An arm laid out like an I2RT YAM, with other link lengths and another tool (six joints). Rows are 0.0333 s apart.
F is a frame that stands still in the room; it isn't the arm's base.
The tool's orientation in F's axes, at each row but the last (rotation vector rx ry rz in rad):
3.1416 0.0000 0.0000
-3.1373 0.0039 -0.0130
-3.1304 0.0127 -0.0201
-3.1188 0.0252 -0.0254
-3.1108 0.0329 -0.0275
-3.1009 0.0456 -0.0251
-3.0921 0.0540 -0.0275
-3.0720 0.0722 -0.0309
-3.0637 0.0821 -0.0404
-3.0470 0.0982 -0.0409
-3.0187 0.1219 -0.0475
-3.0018 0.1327 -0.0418
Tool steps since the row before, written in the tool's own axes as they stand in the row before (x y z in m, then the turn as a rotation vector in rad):
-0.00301 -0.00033 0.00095 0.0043 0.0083 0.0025
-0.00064 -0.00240 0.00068 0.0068 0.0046 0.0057
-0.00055 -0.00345 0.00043 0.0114 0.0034 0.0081
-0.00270 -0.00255 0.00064 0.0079 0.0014 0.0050
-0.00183 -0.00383 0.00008 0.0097 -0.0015 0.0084
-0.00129 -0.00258 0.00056 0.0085 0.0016 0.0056
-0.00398 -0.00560 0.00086 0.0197 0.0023 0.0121
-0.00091 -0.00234 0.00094 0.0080 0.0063 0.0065
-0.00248 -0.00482 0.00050 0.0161 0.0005 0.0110
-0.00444 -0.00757 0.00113 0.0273 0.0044 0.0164
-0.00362 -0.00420 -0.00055 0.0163 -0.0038 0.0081
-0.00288 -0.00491 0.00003 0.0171 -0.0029 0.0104
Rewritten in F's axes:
-0.00301 0.00033 -0.00095 0.0043 -0.0083 -0.0025
-0.00063 0.00240 -0.00068 0.0068 -0.0046 -0.0057
-0.00052 0.00346 -0.00040 0.0115 -0.0034 -0.0080
-0.00265 0.00261 -0.00063 0.0080 -0.0014 -0.0049
-0.00175 0.00387 0.00001 0.0099 0.0015 -0.0082
-0.00120 0.00264 -0.00048 0.0085 -0.0016 -0.0055
-0.00377 0.00577 -0.00065 0.0198 -0.0024 -0.0119
-0.00078 0.00244 -0.00079 0.0078 -0.0062 -0.0068
-0.00221 0.00497 -0.00019 0.0164 -0.0005 -0.0106
-0.00392 0.00792 -0.00052 0.0274 -0.0047 -0.0161
-0.00330 0.00439 0.00096 0.0168 0.0034 -0.0071
-0.00244 0.00511 0.00058 0.0176 0.0027 -0.0095

